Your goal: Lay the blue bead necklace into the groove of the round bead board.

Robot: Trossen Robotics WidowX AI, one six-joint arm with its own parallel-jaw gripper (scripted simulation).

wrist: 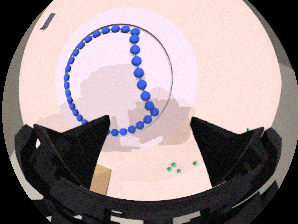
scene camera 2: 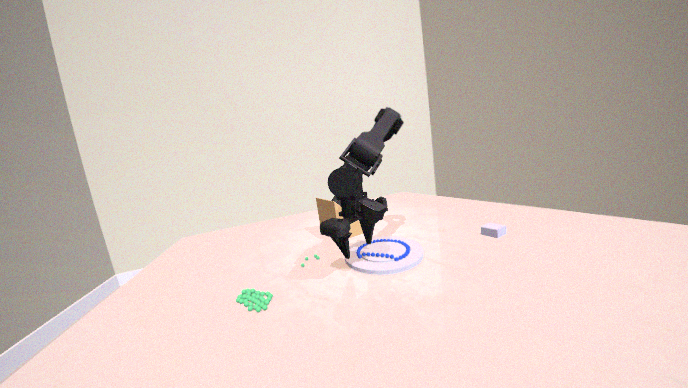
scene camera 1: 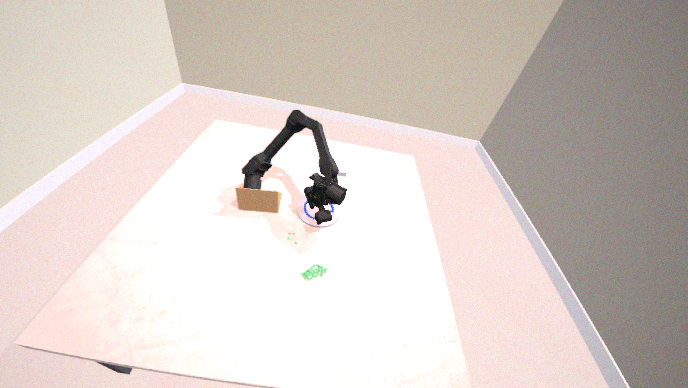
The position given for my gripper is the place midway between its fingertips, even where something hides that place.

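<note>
Open and holding nothing: my gripper (scene camera 2: 358, 250). The wrist view shows my gripper (wrist: 151, 120) and a round white bead board (wrist: 102, 80).
</note>
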